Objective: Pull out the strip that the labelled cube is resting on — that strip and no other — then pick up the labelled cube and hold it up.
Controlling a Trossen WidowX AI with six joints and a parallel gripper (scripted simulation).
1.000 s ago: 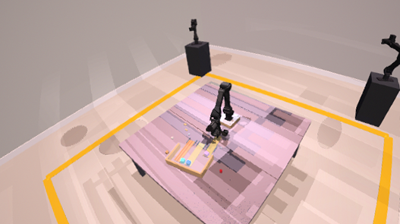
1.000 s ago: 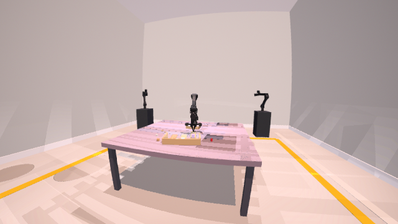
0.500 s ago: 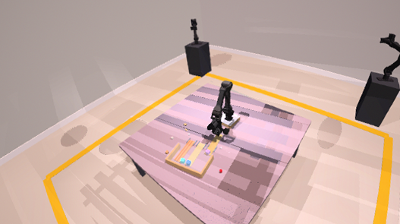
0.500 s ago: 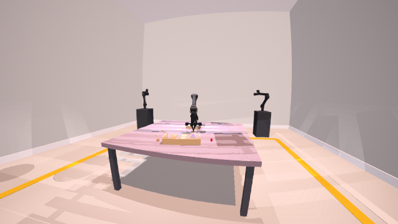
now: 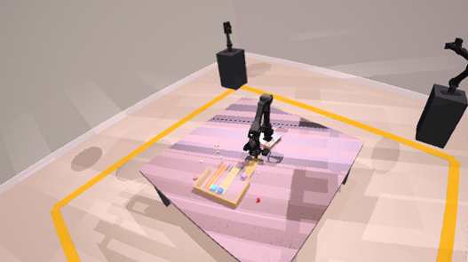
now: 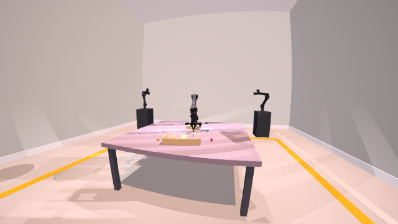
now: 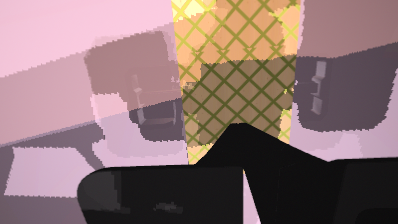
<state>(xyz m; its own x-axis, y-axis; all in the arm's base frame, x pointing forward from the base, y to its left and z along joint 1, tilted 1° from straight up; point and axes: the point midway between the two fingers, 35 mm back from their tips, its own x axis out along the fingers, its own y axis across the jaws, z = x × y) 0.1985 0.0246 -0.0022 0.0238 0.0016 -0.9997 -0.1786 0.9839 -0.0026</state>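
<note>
Right now my gripper tip is 10 cm short of the orange cross-hatched strip and 2 cm to the right of it. From my gripper tip the other things lie so: red thing (31 cm ahead, 22 cm to the left, 1 cm above).
</note>
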